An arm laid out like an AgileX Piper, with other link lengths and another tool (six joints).
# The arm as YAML. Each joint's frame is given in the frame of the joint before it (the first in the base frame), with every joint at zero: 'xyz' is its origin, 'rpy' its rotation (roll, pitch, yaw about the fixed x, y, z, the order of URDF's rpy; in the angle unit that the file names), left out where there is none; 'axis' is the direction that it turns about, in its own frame. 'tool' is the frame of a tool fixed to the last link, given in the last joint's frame.
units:
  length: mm
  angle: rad
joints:
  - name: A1
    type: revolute
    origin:
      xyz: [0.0, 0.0, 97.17]
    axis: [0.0, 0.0, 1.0]
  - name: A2
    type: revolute
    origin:
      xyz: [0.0, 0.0, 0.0]
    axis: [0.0, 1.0, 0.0]
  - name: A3
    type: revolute
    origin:
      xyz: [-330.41, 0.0, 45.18]
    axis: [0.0, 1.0, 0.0]
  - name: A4
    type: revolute
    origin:
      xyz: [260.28, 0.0, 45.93]
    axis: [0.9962, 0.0, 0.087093]
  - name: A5
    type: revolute
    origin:
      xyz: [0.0, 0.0, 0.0]
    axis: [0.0, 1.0, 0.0]
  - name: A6
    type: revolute
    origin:
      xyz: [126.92, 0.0, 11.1]
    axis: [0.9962, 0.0, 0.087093]
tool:
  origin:
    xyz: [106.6, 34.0, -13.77]
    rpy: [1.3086, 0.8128, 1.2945]
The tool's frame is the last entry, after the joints.
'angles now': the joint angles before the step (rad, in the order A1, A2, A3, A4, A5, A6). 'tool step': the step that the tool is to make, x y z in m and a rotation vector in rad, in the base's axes. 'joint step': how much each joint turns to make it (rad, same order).
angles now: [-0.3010, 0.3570, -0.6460, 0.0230, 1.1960, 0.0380]
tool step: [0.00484, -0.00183, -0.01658, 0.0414, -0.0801, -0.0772]
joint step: [0.0002, -0.0800, 0.1000, -0.0101, -0.0860, 0.1021]
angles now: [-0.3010, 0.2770, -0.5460, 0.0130, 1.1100, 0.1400]
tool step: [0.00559, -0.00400, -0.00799, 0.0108, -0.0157, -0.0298]
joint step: [-0.0001, -0.0050, 0.0420, -0.0129, -0.0490, 0.0369]
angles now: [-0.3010, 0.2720, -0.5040, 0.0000, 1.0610, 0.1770]
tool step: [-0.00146, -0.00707, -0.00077, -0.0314, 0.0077, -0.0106]
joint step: [0.0001, 0.0001, 0.0000, -0.0341, -0.0020, 0.0001]
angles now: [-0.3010, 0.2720, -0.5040, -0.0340, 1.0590, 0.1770]
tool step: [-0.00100, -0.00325, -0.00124, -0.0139, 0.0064, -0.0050]
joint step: [0.0002, 0.0000, 0.0020, -0.0161, 0.0000, 0.0002]
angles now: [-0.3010, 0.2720, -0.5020, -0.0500, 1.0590, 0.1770]
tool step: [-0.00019, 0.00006, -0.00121, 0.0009, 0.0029, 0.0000]
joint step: [0.0000, 0.0000, 0.0030, 0.0000, 0.0000, 0.0000]
